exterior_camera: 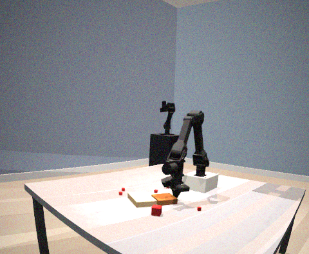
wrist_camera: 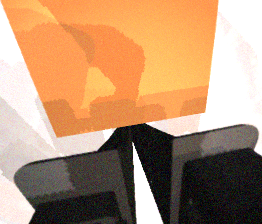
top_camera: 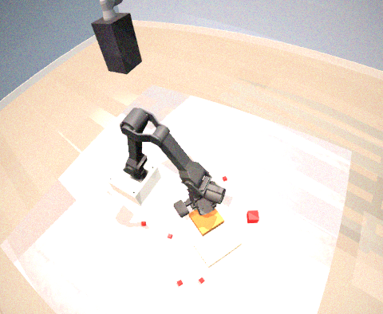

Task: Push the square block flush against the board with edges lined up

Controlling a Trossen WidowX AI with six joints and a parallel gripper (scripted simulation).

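Right now my gripper tip is 5 cm short of the orange square block, 3 cm to the left of it and 1 cm below it. The rest, counted from my gripper tip: pale cream board 14 cm ahead, 11 cm to the right, 1 cm above; red cube 22 cm ahead, 5 cm to the left, 1 cm above.
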